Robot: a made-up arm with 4 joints.
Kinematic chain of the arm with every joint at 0, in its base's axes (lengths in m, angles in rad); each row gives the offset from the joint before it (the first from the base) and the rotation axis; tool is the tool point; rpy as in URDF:
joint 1: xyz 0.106 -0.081 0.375 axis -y
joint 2: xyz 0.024 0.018 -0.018 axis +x
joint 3: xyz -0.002 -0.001 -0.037 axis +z
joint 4: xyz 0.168 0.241 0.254 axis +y
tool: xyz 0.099 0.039 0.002 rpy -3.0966 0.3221 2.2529
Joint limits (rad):
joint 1: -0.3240..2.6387
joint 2: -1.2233..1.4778
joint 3: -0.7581..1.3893
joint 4: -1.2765..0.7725
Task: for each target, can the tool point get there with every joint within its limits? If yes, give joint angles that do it. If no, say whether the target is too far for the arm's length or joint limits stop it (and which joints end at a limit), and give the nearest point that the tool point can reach.
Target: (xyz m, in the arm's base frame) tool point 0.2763 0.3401 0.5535
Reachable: yes | joints 0.5472 -0.6418 -0.0242 -1.1171
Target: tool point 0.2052 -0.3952 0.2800
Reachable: no: joint limits stop it (at a limit: joint 1, joint 2, joint 3, joint 4) | nearest point 0.1762 -0.3516 0.0498 | short by 0.236 m
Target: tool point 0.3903 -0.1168 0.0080
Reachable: no: joint limits stop it (at a limit: joint 1, joint 3, joint 4) | nearest point 0.1485 -0.1458 0.0164 | short by 0.244 m
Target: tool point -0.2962 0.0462 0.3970
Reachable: yes | joints 2.2811 0.6769 -0.0023 0.4905
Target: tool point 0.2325 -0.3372 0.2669
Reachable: no: joint limits stop it (at a limit: joint 1, joint 2, joint 3, joint 4) | nearest point 0.1762 -0.3516 0.0498 | short by 0.225 m
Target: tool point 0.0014 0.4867 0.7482
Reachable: no: too far | nearest point 0.0295 0.3271 0.6480 | short by 0.191 m
